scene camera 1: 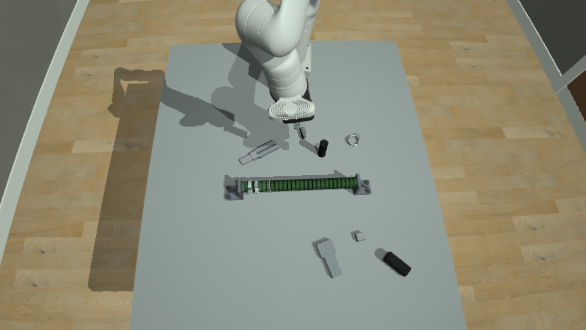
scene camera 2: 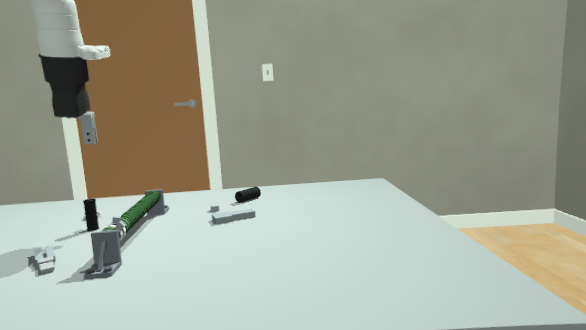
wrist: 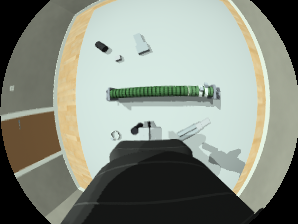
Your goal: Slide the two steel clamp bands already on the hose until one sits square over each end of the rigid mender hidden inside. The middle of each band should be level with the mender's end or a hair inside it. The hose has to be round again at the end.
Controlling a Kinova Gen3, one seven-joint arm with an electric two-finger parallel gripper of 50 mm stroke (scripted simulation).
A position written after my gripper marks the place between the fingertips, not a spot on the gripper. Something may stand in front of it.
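Scene camera 2 gives me a sight of my gripper point(scene camera 2: 90, 143). In the wrist view, too, I find my gripper point(wrist: 149, 127).
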